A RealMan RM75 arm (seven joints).
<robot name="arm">
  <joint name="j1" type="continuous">
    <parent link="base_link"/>
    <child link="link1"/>
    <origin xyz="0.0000 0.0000 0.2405" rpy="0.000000 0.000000 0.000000"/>
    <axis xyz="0 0 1"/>
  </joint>
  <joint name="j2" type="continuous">
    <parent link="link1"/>
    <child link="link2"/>
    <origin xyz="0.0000 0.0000 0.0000" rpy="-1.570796 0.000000 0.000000"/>
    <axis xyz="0 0 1"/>
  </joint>
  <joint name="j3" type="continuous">
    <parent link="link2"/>
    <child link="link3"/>
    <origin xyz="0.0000 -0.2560 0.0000" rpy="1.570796 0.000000 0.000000"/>
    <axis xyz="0 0 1"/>
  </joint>
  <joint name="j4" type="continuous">
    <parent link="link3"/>
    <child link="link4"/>
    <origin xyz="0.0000 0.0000 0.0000" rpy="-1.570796 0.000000 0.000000"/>
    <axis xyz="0 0 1"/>
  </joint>
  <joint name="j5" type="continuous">
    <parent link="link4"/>
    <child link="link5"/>
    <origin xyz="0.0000 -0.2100 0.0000" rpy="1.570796 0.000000 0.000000"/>
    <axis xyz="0 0 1"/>
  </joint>
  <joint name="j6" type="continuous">
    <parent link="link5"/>
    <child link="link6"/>
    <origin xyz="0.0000 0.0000 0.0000" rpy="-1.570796 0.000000 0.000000"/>
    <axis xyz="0 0 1"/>
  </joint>
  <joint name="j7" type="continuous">
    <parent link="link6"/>
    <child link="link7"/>
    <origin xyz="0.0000 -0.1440 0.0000" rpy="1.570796 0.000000 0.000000"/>
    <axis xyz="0 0 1"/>
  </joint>
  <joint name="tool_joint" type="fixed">
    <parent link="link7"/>
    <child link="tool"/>
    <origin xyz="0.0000 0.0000 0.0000" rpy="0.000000 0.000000 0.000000"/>
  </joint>
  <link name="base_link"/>
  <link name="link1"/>
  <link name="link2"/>
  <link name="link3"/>
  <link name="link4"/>
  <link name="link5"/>
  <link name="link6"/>
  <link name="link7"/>
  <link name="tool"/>
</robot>
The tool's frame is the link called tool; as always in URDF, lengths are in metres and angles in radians. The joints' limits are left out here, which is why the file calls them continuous.
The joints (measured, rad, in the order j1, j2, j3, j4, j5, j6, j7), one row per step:
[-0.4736 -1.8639 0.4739 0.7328 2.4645 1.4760 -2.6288]
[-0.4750 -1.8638 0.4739 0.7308 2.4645 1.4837 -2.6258]
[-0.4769 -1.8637 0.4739 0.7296 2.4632 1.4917 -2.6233]
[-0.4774 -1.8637 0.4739 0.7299 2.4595 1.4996 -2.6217]
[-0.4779 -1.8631 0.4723 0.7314 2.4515 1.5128 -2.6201]
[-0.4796 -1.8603 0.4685 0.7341 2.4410 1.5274 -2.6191]
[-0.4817 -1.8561 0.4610 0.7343 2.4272 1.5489 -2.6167]
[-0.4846 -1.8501 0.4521 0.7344 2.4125 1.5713 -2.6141]
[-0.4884 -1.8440 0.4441 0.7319 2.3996 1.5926 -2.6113]
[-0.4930 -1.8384 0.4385 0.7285 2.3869 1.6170 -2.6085]
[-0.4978 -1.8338 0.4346 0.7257 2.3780 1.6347 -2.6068]
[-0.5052 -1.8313 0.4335 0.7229 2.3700 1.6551 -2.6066]
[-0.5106 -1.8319 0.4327 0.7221 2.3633 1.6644 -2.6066]
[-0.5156 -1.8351 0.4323 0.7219 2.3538 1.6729 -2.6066]
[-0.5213 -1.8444 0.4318 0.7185 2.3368 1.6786 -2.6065]
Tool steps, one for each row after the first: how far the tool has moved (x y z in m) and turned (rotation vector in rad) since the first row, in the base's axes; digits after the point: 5 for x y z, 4 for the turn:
[0.00103 -0.00037 -0.00088 -0.0073 -0.0049 -0.0045]
[0.00244 -0.00039 -0.00156 -0.0135 -0.0105 -0.0100]
[0.00374 -0.00057 -0.00188 -0.0171 -0.0171 -0.0148]
[0.00593 -0.00072 -0.00166 -0.0197 -0.0291 -0.0223]
[0.00865 -0.00010 0.00011 -0.0182 -0.0419 -0.0318]
[0.01209 0.00012 0.00214 -0.0175 -0.0627 -0.0437]
[0.01575 0.00068 0.00520 -0.0149 -0.0833 -0.0574]
[0.01932 0.00125 0.00772 -0.0147 -0.1034 -0.0707]
[0.02353 0.00162 0.00946 -0.0197 -0.1251 -0.0861]
[0.02696 0.00235 0.01093 -0.0237 -0.1404 -0.0984]
[0.03168 0.00345 0.01100 -0.0339 -0.1581 -0.1129]
[0.03501 0.00481 0.01052 -0.0370 -0.1693 -0.1230]
[0.03875 0.00620 0.00911 -0.0390 -0.1835 -0.1341]
[0.04380 0.00805 0.00480 -0.0382 -0.2086 -0.1472]

